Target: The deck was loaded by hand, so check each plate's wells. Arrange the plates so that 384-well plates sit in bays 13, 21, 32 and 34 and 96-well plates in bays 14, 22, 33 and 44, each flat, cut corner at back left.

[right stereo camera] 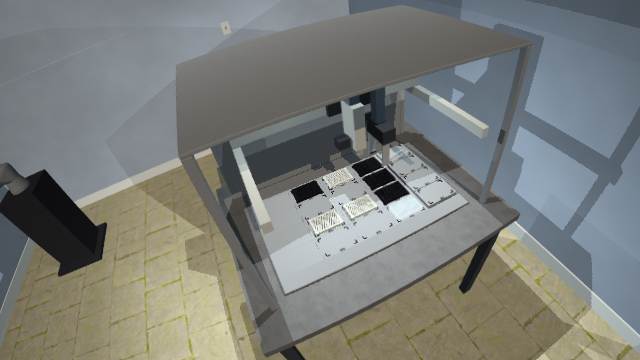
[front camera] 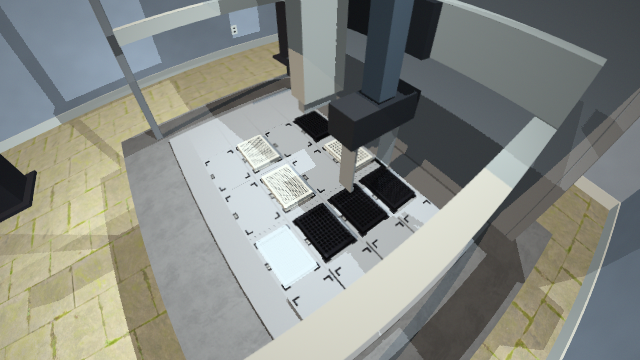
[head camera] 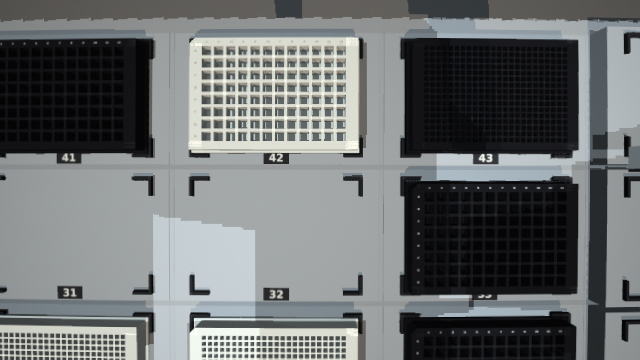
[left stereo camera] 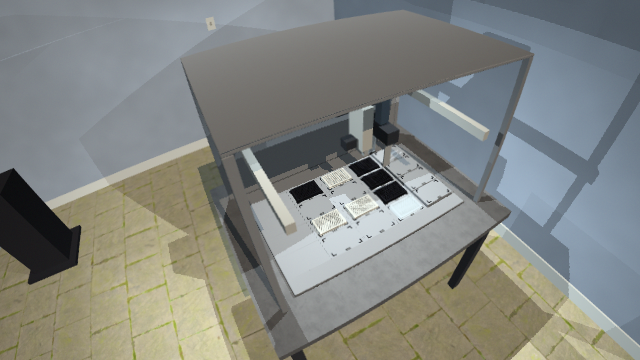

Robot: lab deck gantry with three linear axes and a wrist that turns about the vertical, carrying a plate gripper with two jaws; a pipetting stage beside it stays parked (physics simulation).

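Places are measured from the robot's base along level axes (x right, y back, z down), in metres.
Pixels of known places: gripper, between the fingertips: [right stereo camera: 378, 158] [front camera: 364, 174] [left stereo camera: 378, 159]; robot's base, origin of its link: [right stereo camera: 327, 255] [front camera: 206, 163] [left stereo camera: 333, 255].
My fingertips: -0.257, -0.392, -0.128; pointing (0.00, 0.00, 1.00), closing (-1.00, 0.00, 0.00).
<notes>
For each thing: its top centre in the pictures, then the offset to it from my fingertips, as dx, dy, dz. "spot": a spot on its surface instead.
- black 384-well plate, centre of its top: [head camera: 496, 94] [front camera: 388, 185] [right stereo camera: 367, 164] [left stereo camera: 364, 165] -0.107, +0.000, +0.114
- bay 33, a spot on its surface: [head camera: 491, 237] spot: -0.001, +0.002, +0.115
- bay 23, a spot on its surface: [front camera: 325, 231] spot: +0.110, -0.009, +0.114
- bay 41, a spot on its surface: [head camera: 62, 95] spot: -0.106, +0.321, +0.114
- white 96-well plate, centre of its top: [head camera: 273, 93] [front camera: 348, 150] [right stereo camera: 337, 177] [left stereo camera: 336, 177] -0.107, +0.164, +0.114
- bay 21, a spot on its surface: [front camera: 257, 152] spot: +0.111, +0.319, +0.114
- bay 22, a spot on its surface: [front camera: 287, 186] spot: +0.108, +0.156, +0.115
- clear plate, centre of its top: [front camera: 285, 253] [right stereo camera: 405, 206] [left stereo camera: 405, 205] +0.214, +0.000, +0.114
- raised deck section, a spot on its surface: [left stereo camera: 430, 189] spot: +0.201, -0.163, +0.113
My gripper [front camera: 366, 172] [right stereo camera: 378, 157] hangs open and empty above the deck near bays 33 and 43. A black 384-well plate [front camera: 387, 187] [head camera: 491, 95] sits in bay 43. Black 96-well plates sit in bay 33 [head camera: 491, 237], bay 23 [front camera: 325, 231] and bay 41 [head camera: 62, 95]. A white 96-well plate [head camera: 275, 95] [left stereo camera: 336, 178] sits in bay 42, cut corner at back left. White 384-well plates sit in bay 21 [front camera: 257, 152] and bay 22 [front camera: 287, 186]. A clear plate [front camera: 286, 256] [left stereo camera: 405, 206] lies in bay 13; its wells are unclear. Bays 31 and 32 hold no plate.
The pale parked pipetting stage [front camera: 317, 55] [right stereo camera: 354, 125] stands beside the gripper. A raised deck section [left stereo camera: 430, 189] lies on the right in the stereo views. A pale side beam [left stereo camera: 270, 192] runs at the left.
</notes>
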